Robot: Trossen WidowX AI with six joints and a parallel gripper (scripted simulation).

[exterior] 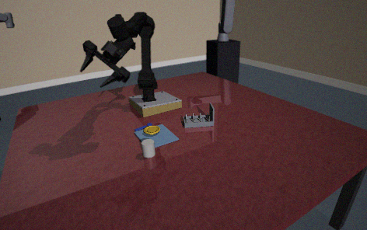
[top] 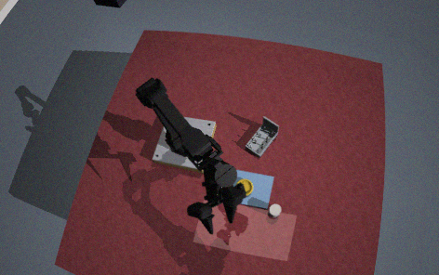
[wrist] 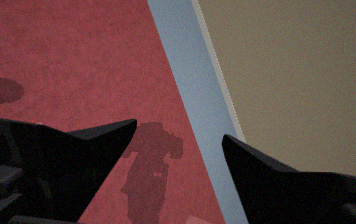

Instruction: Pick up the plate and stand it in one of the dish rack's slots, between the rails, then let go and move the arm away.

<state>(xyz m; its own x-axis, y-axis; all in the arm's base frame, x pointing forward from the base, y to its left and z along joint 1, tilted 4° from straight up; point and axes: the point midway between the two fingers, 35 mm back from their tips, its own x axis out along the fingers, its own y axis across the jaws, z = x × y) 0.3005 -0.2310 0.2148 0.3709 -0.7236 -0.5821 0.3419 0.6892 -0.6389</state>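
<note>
My gripper tip is 2 cm past the yellow plate, 20 cm to the right of it and 25 cm above it. Also, from my gripper tip: blue spoon: 9 cm behind, 18 cm to the left, 26 cm below; white cup: 12 cm ahead, 15 cm to the left, 24 cm below; blue mat: 1 cm ahead, 20 cm to the left, 26 cm below.
</note>
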